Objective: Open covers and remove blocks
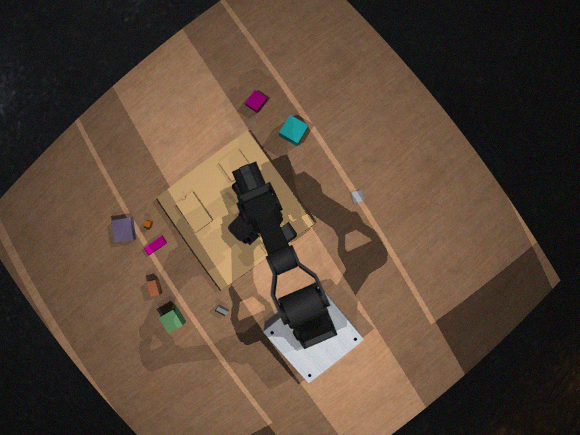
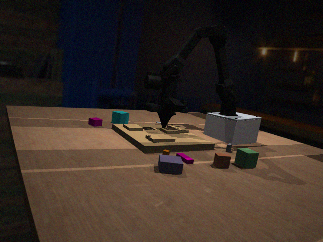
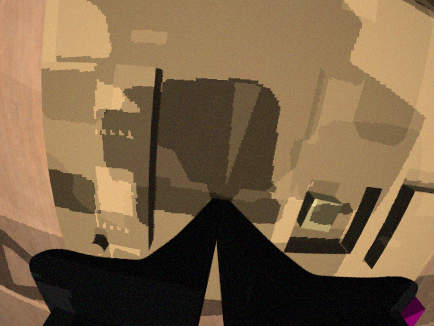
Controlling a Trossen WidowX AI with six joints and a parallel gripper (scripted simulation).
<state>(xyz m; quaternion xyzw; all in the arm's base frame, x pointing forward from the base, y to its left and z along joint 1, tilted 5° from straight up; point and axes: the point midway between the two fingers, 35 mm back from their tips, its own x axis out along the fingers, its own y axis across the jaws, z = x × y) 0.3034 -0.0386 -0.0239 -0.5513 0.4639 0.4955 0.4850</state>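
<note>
Right now the tan puzzle board is 7 cm to the left of my gripper tip, 3 cm ahead of it and 1 cm below it. The rest, counted from my gripper tip: teal cube 16 cm to the right, 14 cm ahead; then magenta cube 26 cm ahead, 12 cm to the right, 1 cm below; then grey tile 22 cm to the right, 9 cm behind, 2 cm below.
</note>
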